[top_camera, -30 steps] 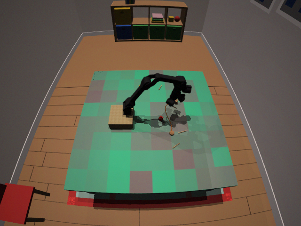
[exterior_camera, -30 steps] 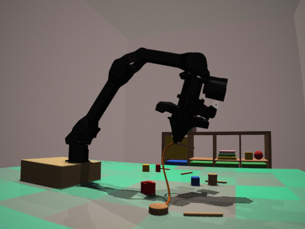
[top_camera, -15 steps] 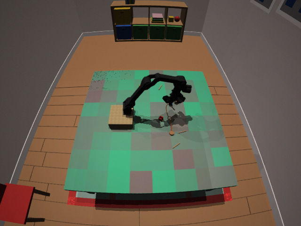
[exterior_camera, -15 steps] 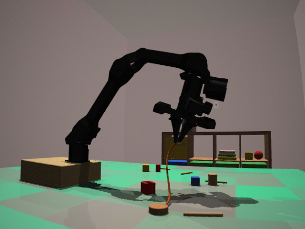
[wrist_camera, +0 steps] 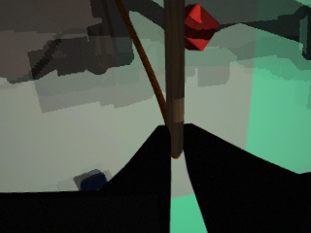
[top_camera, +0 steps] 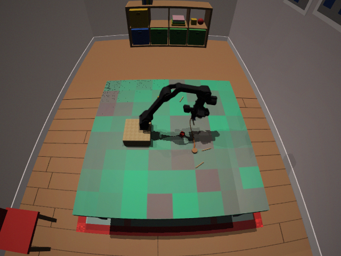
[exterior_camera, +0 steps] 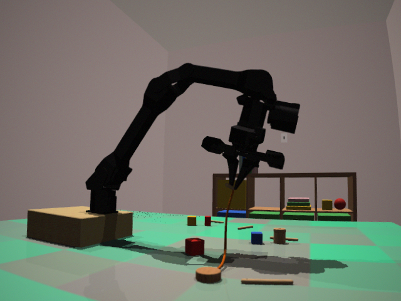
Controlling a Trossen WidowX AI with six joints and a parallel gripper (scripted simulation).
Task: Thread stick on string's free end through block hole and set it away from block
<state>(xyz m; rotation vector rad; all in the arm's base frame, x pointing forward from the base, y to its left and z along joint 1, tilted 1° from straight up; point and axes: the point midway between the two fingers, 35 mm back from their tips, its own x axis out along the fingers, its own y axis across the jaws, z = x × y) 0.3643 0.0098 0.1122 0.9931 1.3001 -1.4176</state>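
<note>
Now: gripper tip 10 mm to the left of the thin wooden stick. Also, from my gripper tip: red block (70 mm behind, 50 mm to the right, 120 mm below); wooden cylinder (90 mm ahead, 130 mm to the left, 120 mm below); blue cube (40 mm ahead, 110 mm to the left, 130 mm below).
</note>
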